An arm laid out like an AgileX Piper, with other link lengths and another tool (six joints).
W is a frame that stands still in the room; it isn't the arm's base.
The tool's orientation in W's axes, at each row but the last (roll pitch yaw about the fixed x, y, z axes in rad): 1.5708, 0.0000, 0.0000; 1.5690, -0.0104, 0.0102; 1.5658, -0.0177, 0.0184; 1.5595, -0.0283, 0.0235; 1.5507, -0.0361, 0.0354; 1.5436, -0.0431, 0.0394; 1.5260, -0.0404, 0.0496; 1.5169, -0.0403, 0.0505; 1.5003, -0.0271, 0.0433
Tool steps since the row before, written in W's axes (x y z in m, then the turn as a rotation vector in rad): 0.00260, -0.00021, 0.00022, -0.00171, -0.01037, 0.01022; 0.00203, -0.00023, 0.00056, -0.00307, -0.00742, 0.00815; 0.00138, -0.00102, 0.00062, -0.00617, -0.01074, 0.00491; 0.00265, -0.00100, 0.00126, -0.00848, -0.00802, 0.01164; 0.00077, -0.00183, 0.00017, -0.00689, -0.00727, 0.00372; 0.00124, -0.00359, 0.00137, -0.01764, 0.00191, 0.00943; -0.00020, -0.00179, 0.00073, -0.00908, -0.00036, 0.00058; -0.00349, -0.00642, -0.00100, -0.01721, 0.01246, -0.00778; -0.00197, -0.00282, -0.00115, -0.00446, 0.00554, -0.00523
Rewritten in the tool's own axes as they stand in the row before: 0.00260, 0.00022, 0.00021, -0.00171, 0.01022, 0.01037; 0.00203, 0.00054, 0.00025, -0.00306, 0.00817, 0.00740; 0.00137, 0.00059, 0.00105, -0.00628, 0.00497, 0.01065; 0.00266, 0.00117, 0.00108, -0.00833, 0.01179, 0.00795; 0.00071, 0.00011, 0.00186, -0.00700, 0.00383, 0.00710; 0.00116, 0.00122, 0.00367, -0.01713, 0.01024, -0.00233; -0.00026, 0.00066, 0.00181, -0.00906, 0.00095, -0.00005; -0.00385, -0.00118, 0.00618, -0.01686, -0.00638, -0.01368; -0.00212, -0.00128, 0.00265, -0.00436, -0.00470, -0.00607
